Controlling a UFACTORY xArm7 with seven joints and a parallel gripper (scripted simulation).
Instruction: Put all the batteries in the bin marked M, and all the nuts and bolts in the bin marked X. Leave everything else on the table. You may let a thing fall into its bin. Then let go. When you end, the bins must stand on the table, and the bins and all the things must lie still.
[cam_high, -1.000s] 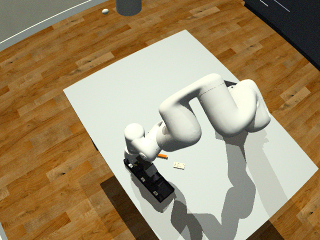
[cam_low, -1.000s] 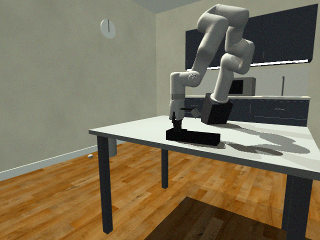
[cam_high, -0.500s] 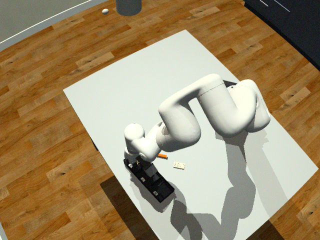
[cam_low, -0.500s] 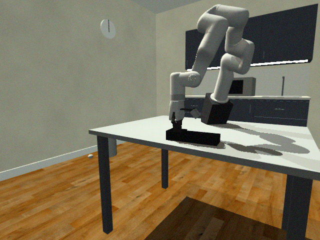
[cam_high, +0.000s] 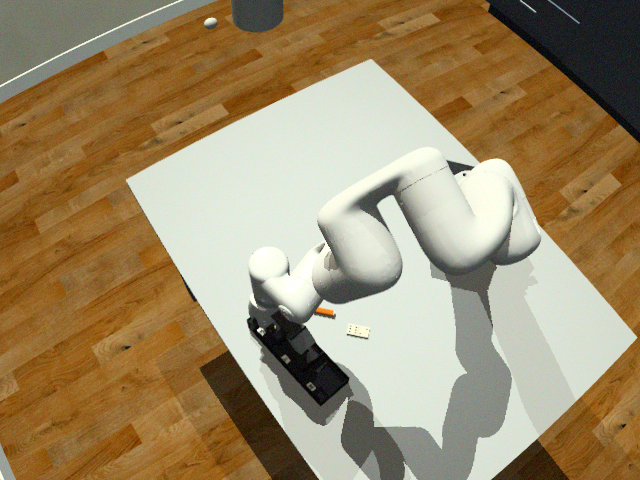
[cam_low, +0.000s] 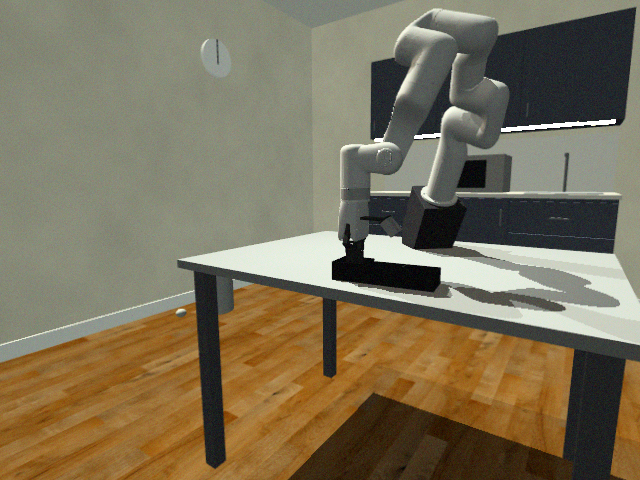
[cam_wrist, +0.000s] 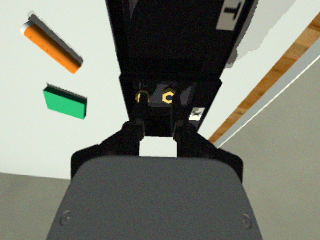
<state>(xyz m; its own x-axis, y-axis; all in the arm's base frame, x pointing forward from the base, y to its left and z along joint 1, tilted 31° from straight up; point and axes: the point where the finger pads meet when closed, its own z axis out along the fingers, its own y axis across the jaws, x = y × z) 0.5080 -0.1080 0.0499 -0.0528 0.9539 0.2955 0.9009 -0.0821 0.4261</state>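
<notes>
Right now the orange battery is 11 cm behind my hand, 4 cm to the left of it and 4 cm below it. Round my hand: white domino 14 cm behind, 13 cm to the left, 4 cm below; then green block 14 cm behind, 4 cm to the right, 4 cm below; then black three-compartment bin 8 cm to the left, 2 cm below.
</notes>
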